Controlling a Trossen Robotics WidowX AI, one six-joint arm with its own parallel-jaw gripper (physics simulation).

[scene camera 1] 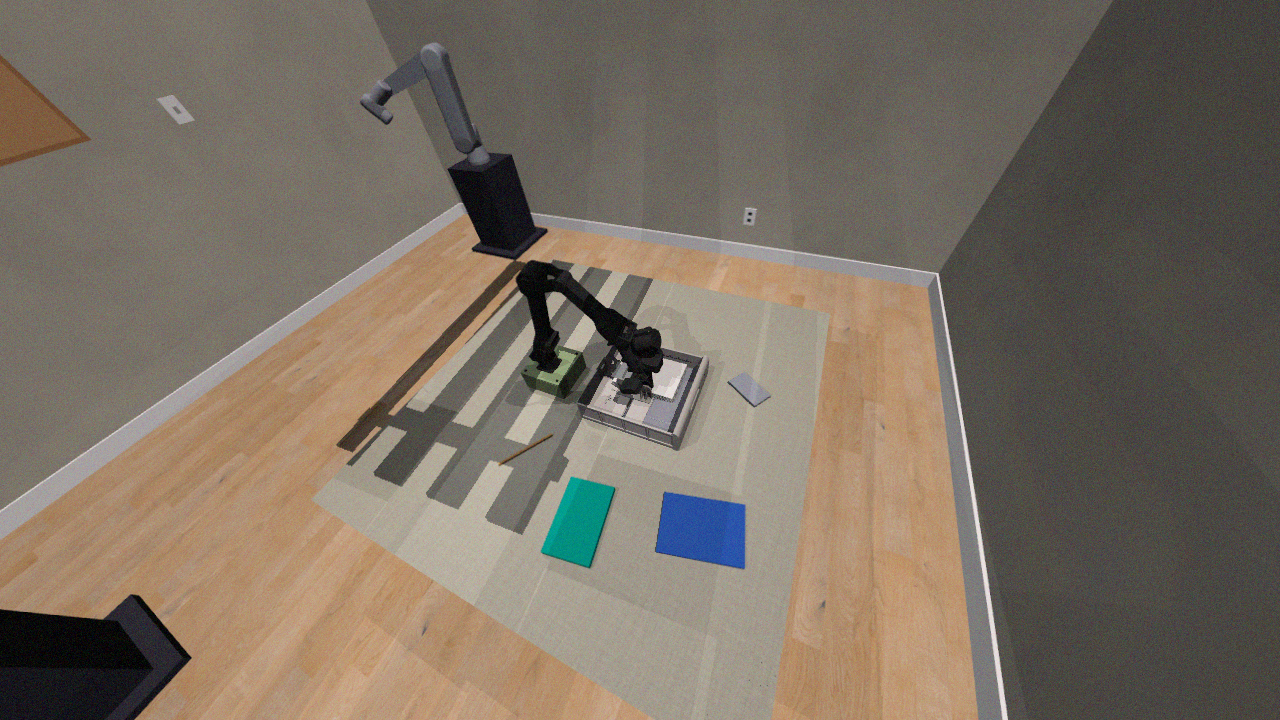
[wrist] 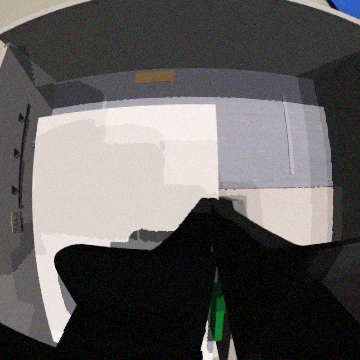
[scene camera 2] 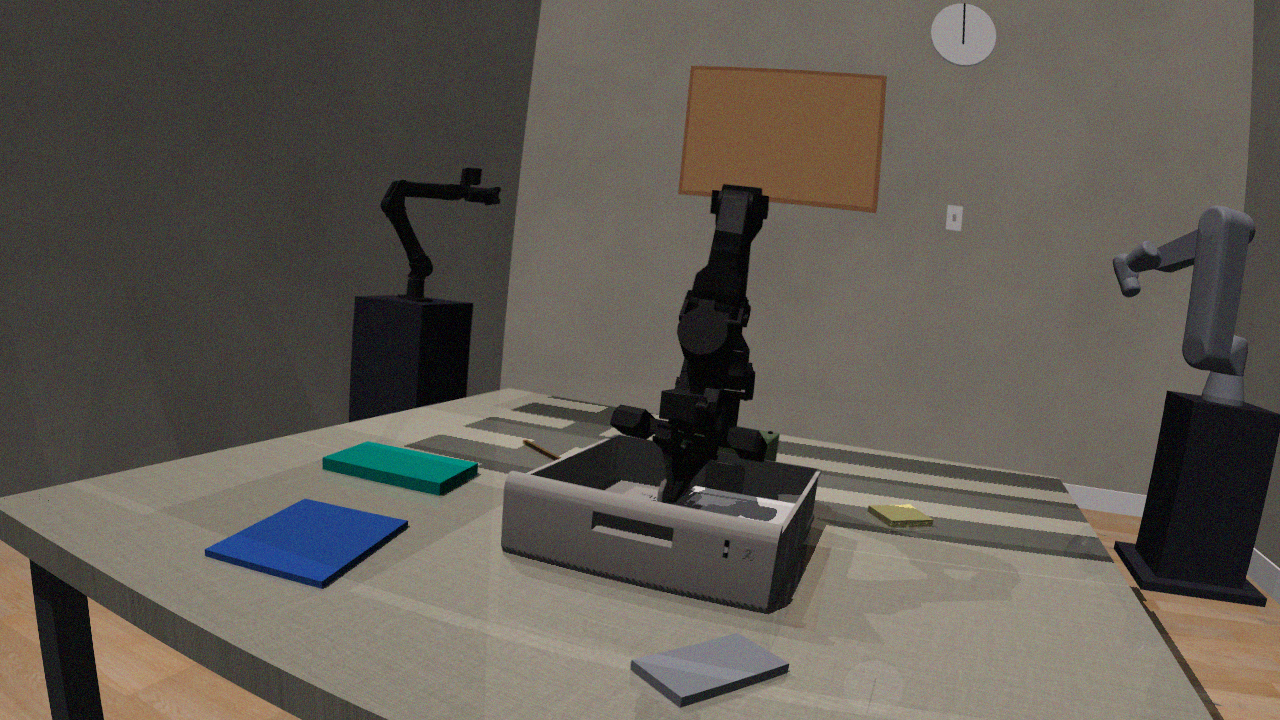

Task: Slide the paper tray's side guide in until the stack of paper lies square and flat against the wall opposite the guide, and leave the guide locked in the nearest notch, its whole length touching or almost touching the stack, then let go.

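Frame: origin at the arm's base, x ahead, y left, z up, level; millimetres.
Where they show: gripper, between the fingertips: (scene camera 1: 652,387) (wrist: 206,204) (scene camera 2: 671,501); arm's base, origin of its link: (scene camera 1: 549,364).
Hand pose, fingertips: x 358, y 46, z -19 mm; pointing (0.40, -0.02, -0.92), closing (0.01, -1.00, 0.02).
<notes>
Things, the pixels of their top centre, and the offset from my fingertips. "spot": a spot on its surface instead.
- grey paper tray, centre of its top: (wrist: 215,279) (scene camera 2: 682,467) (scene camera 1: 644,377) dx -25, dy +1, dz +37 mm
- white paper stack, centre of its top: (wrist: 112,249) (scene camera 2: 729,515) (scene camera 1: 649,372) dx -36, dy +64, dz -15 mm
- green piece, a spot on its surface: (wrist: 218,312) spot: dx -52, dy -4, dz +24 mm
- teal block, centre of its top: (scene camera 2: 400,460) (scene camera 1: 579,518) dx -27, dy -428, dz -40 mm
- blue slab, centre of its top: (scene camera 2: 312,534) (scene camera 1: 701,527) dx +270, dy -325, dz -50 mm
- grey slab, centre of its top: (scene camera 2: 712,662) (scene camera 1: 749,388) dx +282, dy +142, dz -48 mm
- pencil, centre of its top: (scene camera 2: 548,452) (scene camera 1: 525,448) dx -288, dy -315, dz -51 mm
- yellow pad, centre of its top: (scene camera 2: 901,511) dx -308, dy +271, dz -47 mm
The grey paper tray (scene camera 1: 694,398) (scene camera 2: 554,523) (wrist: 200,37) stands on the table. The white paper stack (scene camera 1: 671,379) (scene camera 2: 787,511) (wrist: 125,175) lies inside it, in the left part of the wrist view, near the wall with the small triangular marks. My gripper (scene camera 1: 630,386) (scene camera 2: 669,493) (wrist: 206,204) is shut and empty, low inside the tray; its tips are at the stack's right edge in the wrist view. The side guide is largely hidden by the gripper, so its contact with the stack and its notch cannot be told. A green piece (wrist: 218,312) shows through the gap behind the fingertips.
A teal block (scene camera 1: 580,522) (scene camera 2: 399,465), a blue slab (scene camera 1: 701,530) (scene camera 2: 308,541), a grey slab (scene camera 1: 749,389) (scene camera 2: 709,668) and a pencil (scene camera 1: 526,449) (scene camera 2: 540,449) lie around the tray. A yellow pad (scene camera 2: 900,514) lies beyond it. The tray's walls surround the gripper.
</notes>
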